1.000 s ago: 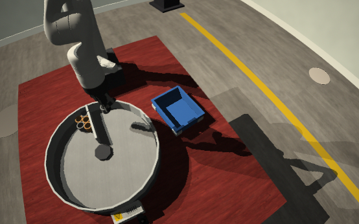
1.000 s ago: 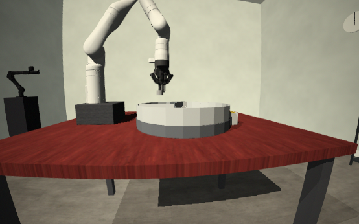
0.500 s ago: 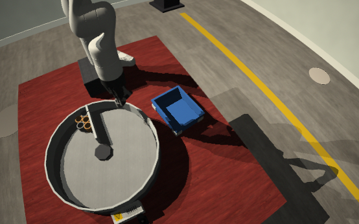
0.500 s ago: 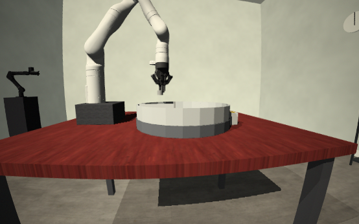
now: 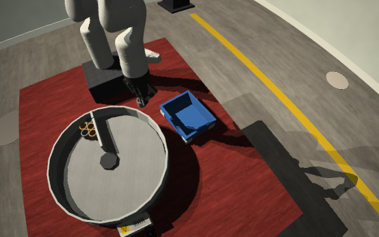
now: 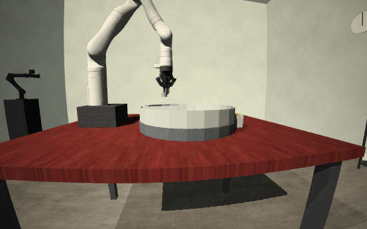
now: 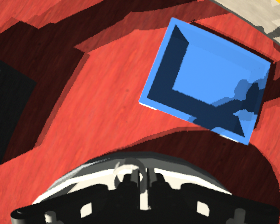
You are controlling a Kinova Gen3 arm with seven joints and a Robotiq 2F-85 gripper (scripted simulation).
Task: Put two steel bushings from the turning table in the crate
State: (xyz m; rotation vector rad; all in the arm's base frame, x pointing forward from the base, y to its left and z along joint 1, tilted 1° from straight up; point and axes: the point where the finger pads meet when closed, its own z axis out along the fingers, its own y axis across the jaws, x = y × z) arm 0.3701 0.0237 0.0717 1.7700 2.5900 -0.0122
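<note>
My hand is 60 mm short of the blue crate, 150 mm to the right of it and 150 mm above it. From my hand the other things lie so: round turning table (70 mm ahead, 200 mm to the right, 120 mm below).
</note>
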